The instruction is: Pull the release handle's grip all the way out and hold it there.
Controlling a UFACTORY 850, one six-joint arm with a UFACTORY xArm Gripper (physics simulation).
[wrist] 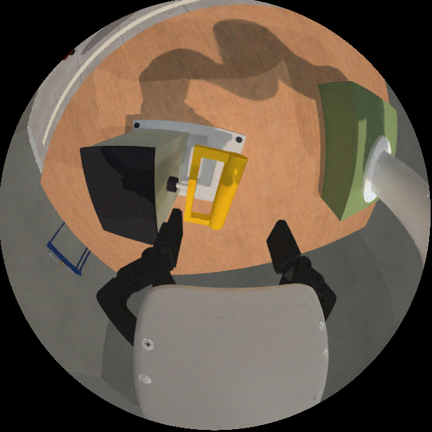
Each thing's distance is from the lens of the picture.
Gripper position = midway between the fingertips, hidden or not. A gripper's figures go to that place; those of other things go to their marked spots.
gripper (229,226): 12 cm
yellow release handle grip (234,163): 16 cm
grey base plate (209,136): 27 cm
The marked spots on the grey base plate and the yellow release handle grip are 12 cm apart.
